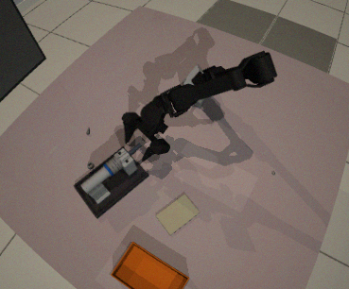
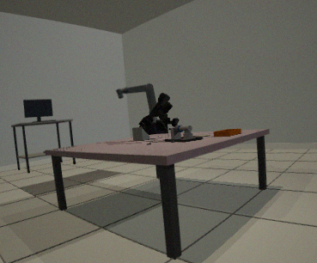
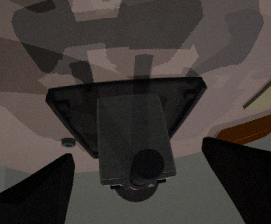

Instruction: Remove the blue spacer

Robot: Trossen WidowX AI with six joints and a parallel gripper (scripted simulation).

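The dark shaft lies 50 mm ahead of my gripper tip, 10 mm to the right of it and 10 mm above it. The rest, counted from my gripper tip: cream card: 230 mm to the left, 80 mm ahead, 60 mm below; then blue spacer: 100 mm ahead, 30 mm to the right, 10 mm above; then tiny dark part: 240 mm to the right, 60 mm below, 10 mm ahead.
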